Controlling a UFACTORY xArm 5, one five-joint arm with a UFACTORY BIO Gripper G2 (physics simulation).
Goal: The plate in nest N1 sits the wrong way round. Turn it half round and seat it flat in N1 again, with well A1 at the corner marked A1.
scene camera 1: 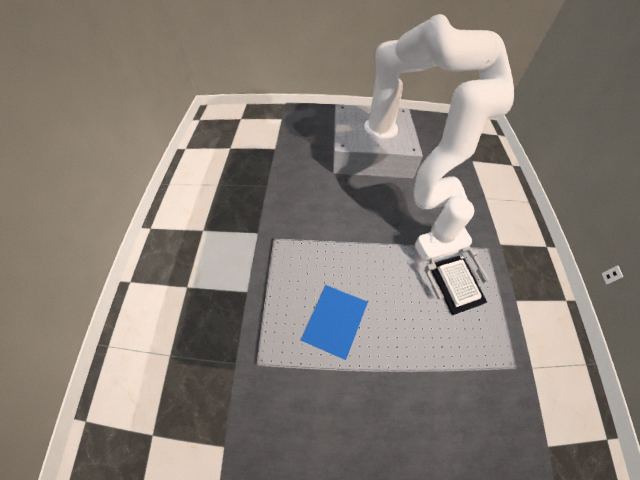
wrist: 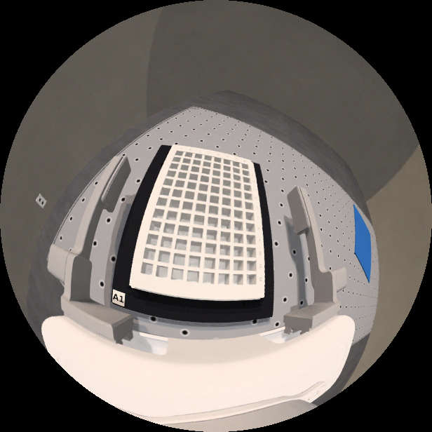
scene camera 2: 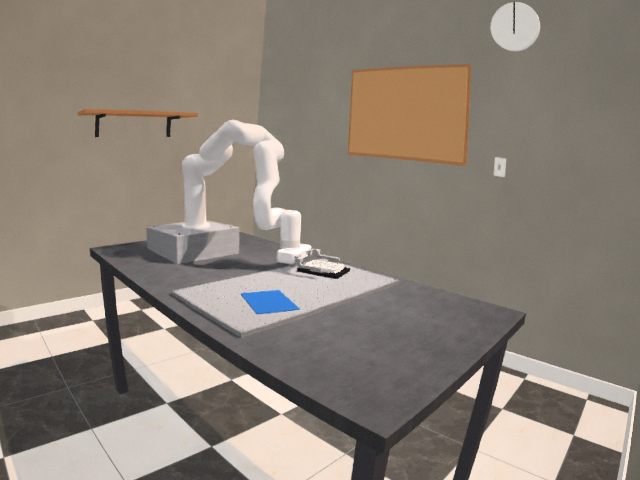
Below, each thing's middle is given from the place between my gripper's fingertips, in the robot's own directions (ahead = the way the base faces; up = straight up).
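Flat blue rectangle (scene camera 1: 334, 323): 15 cm ahead of my hand, 35 cm to the right of it, 3 cm below it. Black nest (wrist: 177, 308): 3 cm behind my hand, 1 cm to the right of it, 2 cm below it. With respect to the white well plate (scene camera 1: 461, 286), my hand is 1 cm above it, 3 cm past it and 1 cm to the left of it.
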